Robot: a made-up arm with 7 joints.
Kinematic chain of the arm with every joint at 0, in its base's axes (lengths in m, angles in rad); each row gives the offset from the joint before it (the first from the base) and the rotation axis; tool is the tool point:
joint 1: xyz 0 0 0.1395 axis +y
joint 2: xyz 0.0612 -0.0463 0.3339 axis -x
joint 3: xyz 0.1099 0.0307 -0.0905 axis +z
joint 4: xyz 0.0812 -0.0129 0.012 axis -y
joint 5: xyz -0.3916 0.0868 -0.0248 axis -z
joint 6: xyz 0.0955 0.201 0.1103 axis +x
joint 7: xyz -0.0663 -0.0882 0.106 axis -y
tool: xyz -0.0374 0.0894 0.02
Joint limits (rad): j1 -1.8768..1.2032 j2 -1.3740..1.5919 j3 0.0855..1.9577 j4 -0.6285..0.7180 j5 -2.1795..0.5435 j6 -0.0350..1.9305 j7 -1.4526..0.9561
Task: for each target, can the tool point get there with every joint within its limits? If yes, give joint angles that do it. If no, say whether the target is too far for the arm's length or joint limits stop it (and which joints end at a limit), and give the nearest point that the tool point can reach.
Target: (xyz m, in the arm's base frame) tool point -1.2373 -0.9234 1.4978
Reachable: no: too far | nearest point -0.5856 -0.3509 0.7824 | short by 1.124 m
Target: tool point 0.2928 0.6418 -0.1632
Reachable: no: joint limits stop it (at a limit: joint 1, joint 3, joint 4, joint 6) | nearest point 0.2672 0.3472 0.1051 | short by 0.399 m
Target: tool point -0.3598 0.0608 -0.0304
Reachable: yes | joints -1.5930 -0.5983 0.2417 0.1661 0.3371 1.4138 0.0705
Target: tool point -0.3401 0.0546 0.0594
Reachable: yes | joints -1.0486 -0.9553 0.5981 0.5736 -0.0285 0.5948 -0.2495
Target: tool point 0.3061 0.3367 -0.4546
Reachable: no: joint limits stop it (at a limit: joint 2, joint 3, joint 4, joint 5, joint 6) | nearest point 0.1832 0.1855 -0.2161 | short by 0.308 m
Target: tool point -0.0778 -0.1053 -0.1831
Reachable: yes | joints -1.6079 0.0828 0.4353 0.6066 -1.0936 0.2834 0.7521
